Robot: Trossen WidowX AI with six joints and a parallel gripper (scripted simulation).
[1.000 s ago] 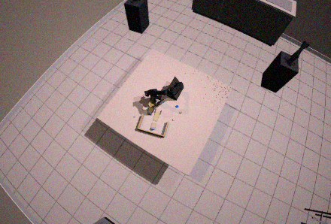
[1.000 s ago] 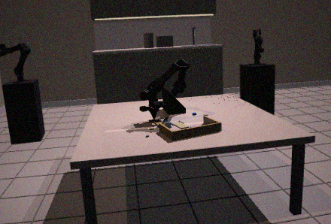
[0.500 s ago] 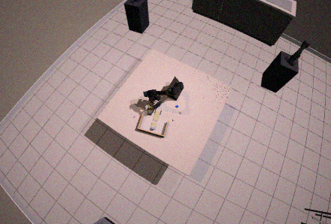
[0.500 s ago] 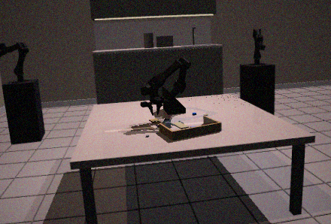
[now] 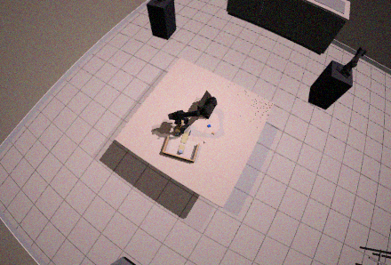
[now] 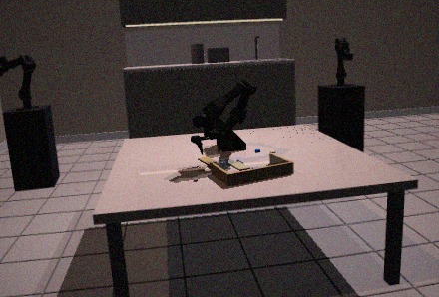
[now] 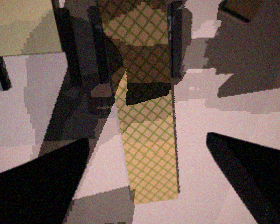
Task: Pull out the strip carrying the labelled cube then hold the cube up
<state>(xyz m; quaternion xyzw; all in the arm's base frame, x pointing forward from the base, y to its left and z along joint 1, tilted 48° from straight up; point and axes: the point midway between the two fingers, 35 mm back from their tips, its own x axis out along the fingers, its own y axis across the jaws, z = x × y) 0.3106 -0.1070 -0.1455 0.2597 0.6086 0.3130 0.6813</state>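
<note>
Right now the tan piece is 110 mm ahead of my gripper tip, 70 mm to the right of it and 50 mm below it. The rest, counted from my gripper tip: blue object 110 mm behind, 290 mm to the left, 40 mm below.
</note>
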